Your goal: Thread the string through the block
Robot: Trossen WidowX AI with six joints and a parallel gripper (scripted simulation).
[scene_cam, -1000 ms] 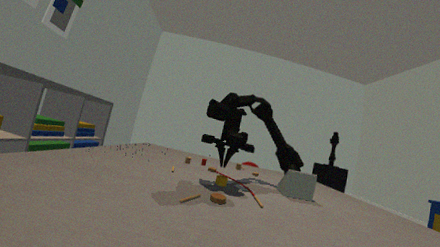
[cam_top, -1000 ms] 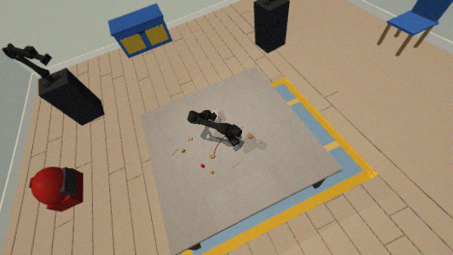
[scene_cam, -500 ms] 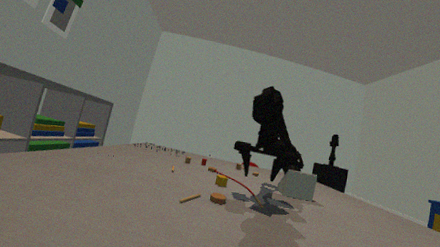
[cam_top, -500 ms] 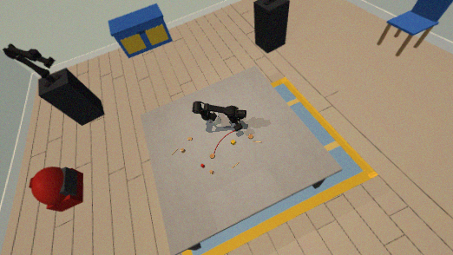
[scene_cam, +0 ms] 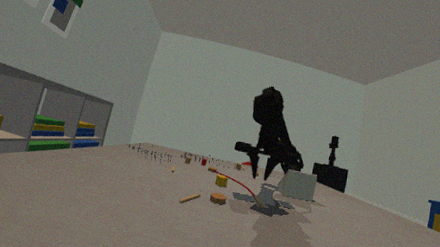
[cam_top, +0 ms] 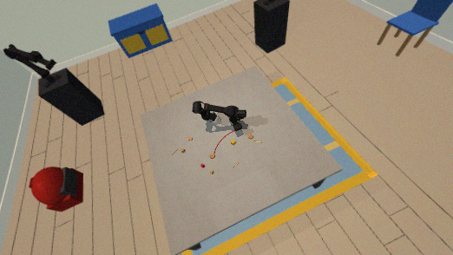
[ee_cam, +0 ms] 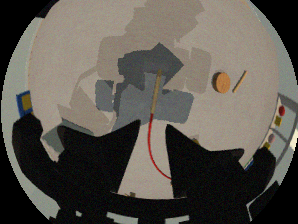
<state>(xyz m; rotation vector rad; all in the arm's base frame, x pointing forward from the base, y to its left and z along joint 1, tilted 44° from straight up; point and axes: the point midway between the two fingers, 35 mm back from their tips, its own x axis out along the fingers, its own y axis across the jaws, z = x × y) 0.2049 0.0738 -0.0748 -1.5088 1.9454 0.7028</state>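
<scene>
My gripper tip is 10 cm short of the yellow wooden block, 9 cm to the left of it and 5 cm above it. Round my gripper tip: small red piece 40 cm to the right, 14 cm ahead, 4 cm below.
</scene>
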